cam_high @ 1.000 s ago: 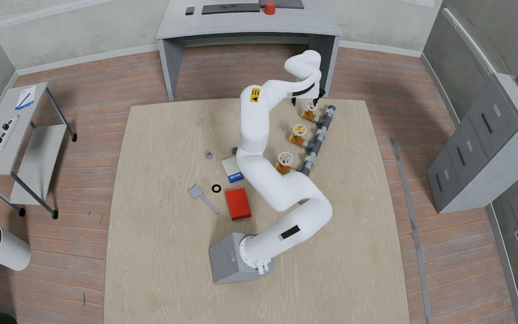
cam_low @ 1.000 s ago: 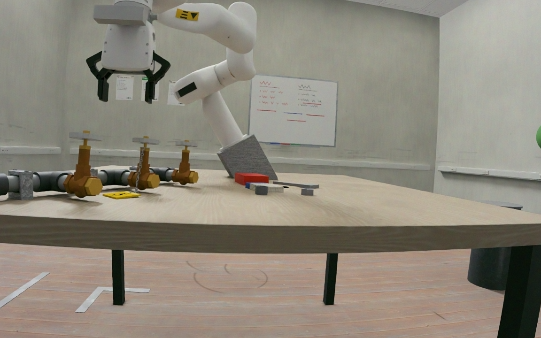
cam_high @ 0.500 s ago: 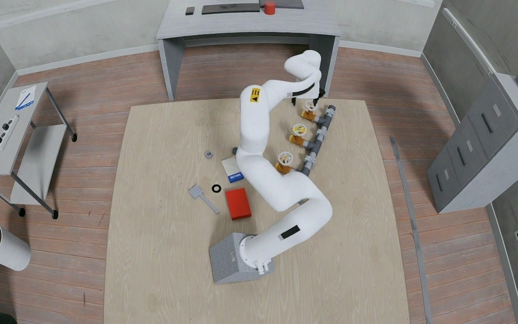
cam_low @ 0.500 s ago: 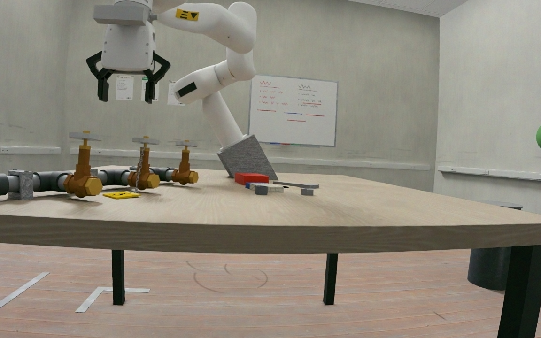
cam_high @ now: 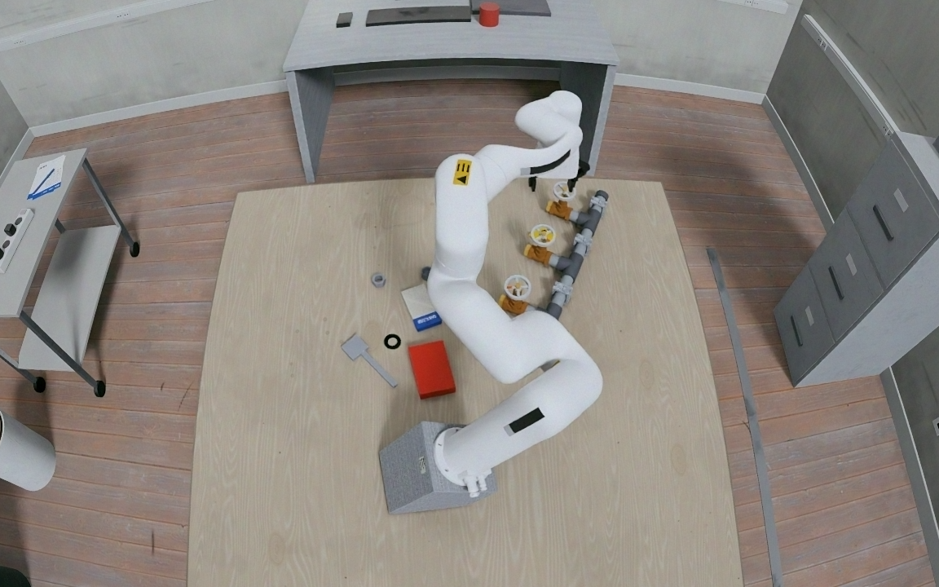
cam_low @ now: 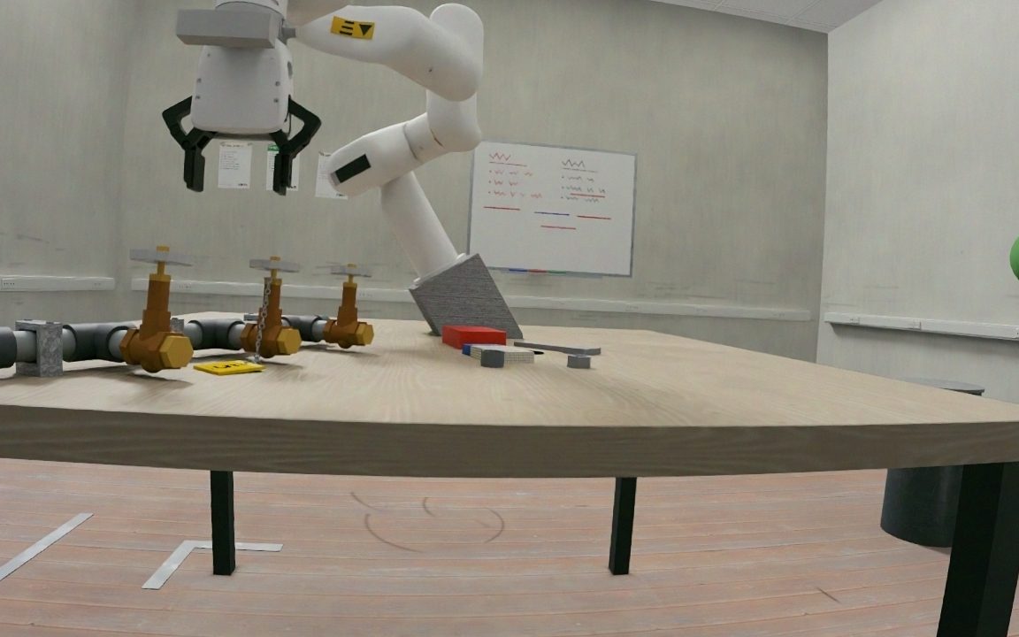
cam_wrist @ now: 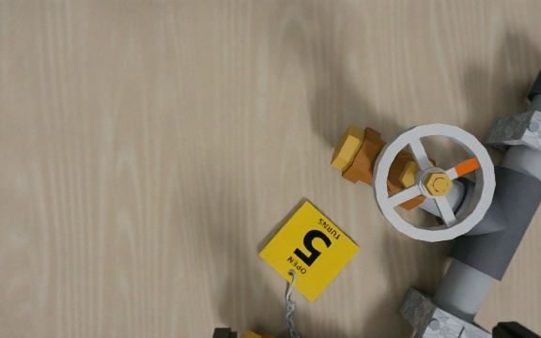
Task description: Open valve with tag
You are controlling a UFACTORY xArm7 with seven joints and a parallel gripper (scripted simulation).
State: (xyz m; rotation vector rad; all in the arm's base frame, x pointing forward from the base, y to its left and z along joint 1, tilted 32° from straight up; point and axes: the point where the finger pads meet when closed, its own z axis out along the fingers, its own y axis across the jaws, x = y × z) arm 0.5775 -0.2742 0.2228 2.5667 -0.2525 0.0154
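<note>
Right now my hand is 1 cm past the yellow tag, 1 cm to the right of it and 20 cm above it. Round my hand: blue-and-white box (15 cm behind, 35 cm to the left, 19 cm below); then red block (32 cm behind, 36 cm to the left, 18 cm below); then grey nut (5 cm behind, 43 cm to the left, 19 cm below).
</note>
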